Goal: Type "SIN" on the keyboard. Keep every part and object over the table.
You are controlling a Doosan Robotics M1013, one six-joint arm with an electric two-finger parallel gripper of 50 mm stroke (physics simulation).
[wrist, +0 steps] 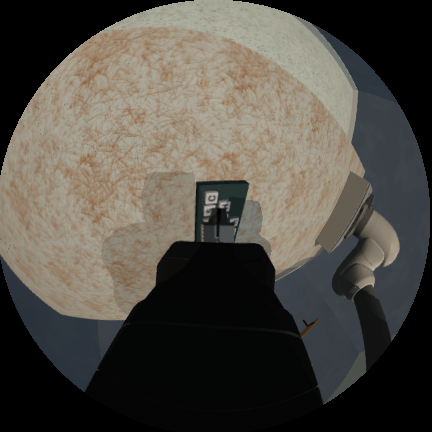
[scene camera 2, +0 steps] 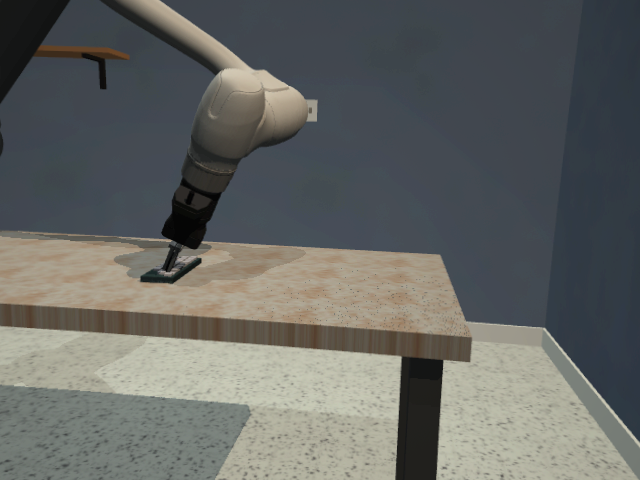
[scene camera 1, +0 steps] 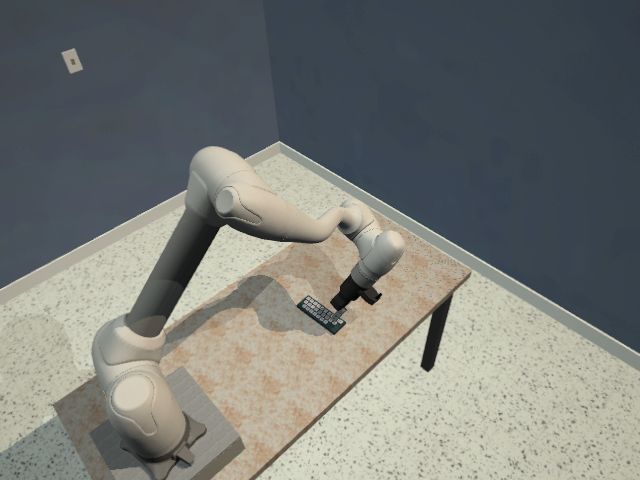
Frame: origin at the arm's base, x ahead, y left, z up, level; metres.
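Seen in the pictures: gripper, fingertip midpoint: [wrist: 218, 216] [scene camera 2: 167, 268] [scene camera 1: 333, 318]; arm's base, origin of the base link: [wrist: 357, 216] [scene camera 1: 164, 437].
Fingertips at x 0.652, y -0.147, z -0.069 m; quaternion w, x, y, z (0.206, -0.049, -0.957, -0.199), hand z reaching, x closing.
Observation:
Pixels of each thing's top centre, then the offset from my fingertips to it. Level surfaces: height alone.
- small dark green keyboard, middle of its top: [wrist: 217, 245] [scene camera 2: 173, 264] [scene camera 1: 320, 312] 0.058 m left, 0.001 m back, 0.004 m down
- table, its level: 0.022 m down
- key marked C, middle of its top: [wrist: 211, 197] 0.025 m right, 0.007 m ahead, 0.004 m down
A small dark green keyboard [scene camera 1: 305, 307] [scene camera 2: 156, 278] [wrist: 227, 189] with several pale keys lies flat on the table [scene camera 1: 279, 382] [scene camera 2: 336, 289] [wrist: 130, 110]. My gripper [scene camera 1: 334, 318] [scene camera 2: 166, 269] [wrist: 218, 216] is shut with nothing between its fingers. It leans at a slant, and its tips are over the keys near one end of the keyboard, at or very close to the key tops. In the wrist view a key marked C [wrist: 211, 198] shows beyond the tips. The fingers and the gripper body hide many keys there, and I cannot tell which key is under the tips.
The arm's base stands on a grey block [scene camera 1: 230, 444] [wrist: 341, 215] at one end of the table. The table's long edge runs past the keyboard, with speckled floor below. Dark blue walls stand around. A wooden wall shelf [scene camera 2: 77, 51] shows at the upper left in scene camera 2.

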